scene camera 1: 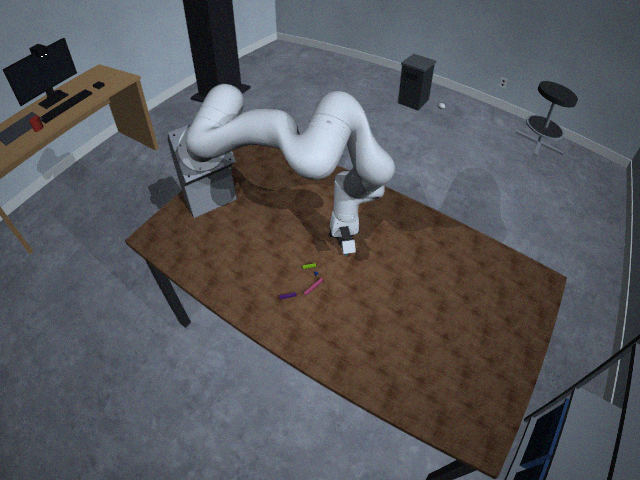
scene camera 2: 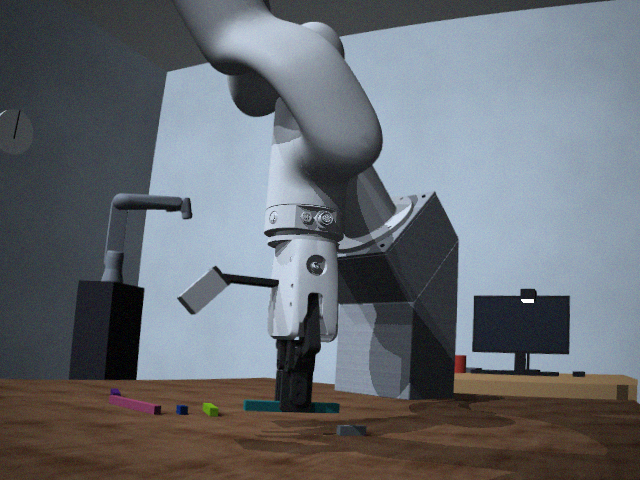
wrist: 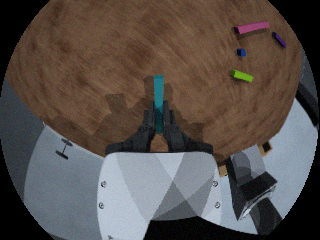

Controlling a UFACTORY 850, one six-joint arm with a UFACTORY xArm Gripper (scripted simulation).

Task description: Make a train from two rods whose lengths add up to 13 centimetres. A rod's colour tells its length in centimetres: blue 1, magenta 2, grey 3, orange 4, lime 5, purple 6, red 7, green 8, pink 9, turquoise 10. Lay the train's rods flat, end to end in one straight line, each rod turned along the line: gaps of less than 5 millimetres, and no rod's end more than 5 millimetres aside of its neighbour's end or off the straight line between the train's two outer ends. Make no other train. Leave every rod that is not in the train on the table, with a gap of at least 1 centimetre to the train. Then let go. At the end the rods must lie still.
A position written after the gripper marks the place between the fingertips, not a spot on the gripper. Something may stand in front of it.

In view: the gripper (scene camera 2: 292, 410).
The gripper also shows in scene camera 1 (scene camera 1: 343, 244) and in the wrist view (wrist: 159, 108).
